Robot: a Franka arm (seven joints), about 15 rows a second.
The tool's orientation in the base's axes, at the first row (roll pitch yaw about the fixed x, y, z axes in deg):
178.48 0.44 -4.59
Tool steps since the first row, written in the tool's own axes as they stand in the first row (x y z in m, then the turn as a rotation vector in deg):
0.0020 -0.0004 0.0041 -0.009 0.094 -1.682
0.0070 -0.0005 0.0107 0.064 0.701 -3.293
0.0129 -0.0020 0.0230 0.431 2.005 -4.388
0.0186 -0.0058 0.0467 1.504 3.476 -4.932
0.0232 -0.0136 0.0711 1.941 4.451 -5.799
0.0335 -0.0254 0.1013 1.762 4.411 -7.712
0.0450 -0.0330 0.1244 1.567 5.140 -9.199
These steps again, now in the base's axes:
0.0020 0.0001 -0.0041 0.000 -0.050 1.684
0.0069 -0.0003 -0.0108 0.040 -0.619 3.310
0.0128 0.0004 -0.0231 0.313 -1.919 4.436
0.0185 0.0031 -0.0470 1.270 -3.457 5.011
0.0235 0.0099 -0.0716 1.636 -4.441 5.900
0.0344 0.0200 -0.1022 1.480 -4.337 7.813
0.0463 0.0261 -0.1256 1.242 -5.010 9.320

